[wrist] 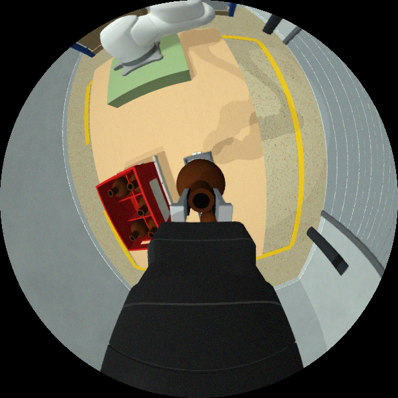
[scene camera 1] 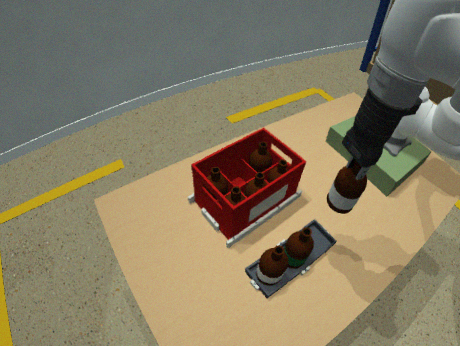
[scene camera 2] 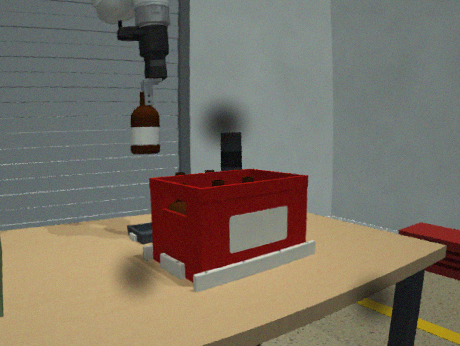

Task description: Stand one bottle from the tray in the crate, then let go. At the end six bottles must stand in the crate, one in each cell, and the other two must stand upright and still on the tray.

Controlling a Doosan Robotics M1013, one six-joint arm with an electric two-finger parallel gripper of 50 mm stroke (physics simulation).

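Frame: origin at the arm's base, x ahead, y right, z down, level; centimetres.
Where they show: gripper, fingertip midpoint: [scene camera 1: 354, 172] [scene camera 2: 148, 105].
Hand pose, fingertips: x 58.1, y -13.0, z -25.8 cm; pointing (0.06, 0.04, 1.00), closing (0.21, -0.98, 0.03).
After its pixels a point has its place.
My gripper [scene camera 1: 359, 171] @[x 58.1, y -13.0, z -25.8 cm] [scene camera 2: 146, 95] @[x 58.1, y -13.0, z -25.8 cm] [wrist: 200, 196] is shut on the neck of a brown bottle with a white label [scene camera 1: 348, 185] @[x 60.5, y -14.0, z -23.9 cm] [scene camera 2: 145, 119] @[x 56.0, y -9.6, z -22.3 cm] [wrist: 201, 175]. The bottle hangs upright, clear of the table and higher than the crate rim. The red crate [scene camera 1: 241, 218] @[x 75.1, y 2.8, z -2.5 cm] [scene camera 2: 175, 240] @[x 51.7, y 14.1, z 1.0 cm] stands on the table; several brown bottles stand in its cells, and the middle cell of the row farther from the tray holds none. Two bottles, one with a white label [scene camera 1: 272, 265] @[x 77.6, y -13.3, z -4.3 cm] and one with a green label [scene camera 1: 300, 244] @[x 68.2, y -13.2, z -4.6 cm], stand upright on the dark tray [scene camera 1: 324, 239] @[x 54.3, y -13.8, z 7.1 cm] [scene camera 2: 142, 231] @[x 56.5, y -15.7, z 6.9 cm].
White rails [scene camera 1: 265, 220] [scene camera 2: 255, 265] lie along the crate's foot. A green block [scene camera 1: 395, 175] @[x 17.9, y -14.7, z -1.0 cm] [wrist: 165, 75] under the arm's base stands on the table [scene camera 1: 135, 225] @[x 100.3, y 23.1, z 7.6 cm]. A red object [scene camera 2: 435, 235] stands beyond the table at the right in the second scene view.
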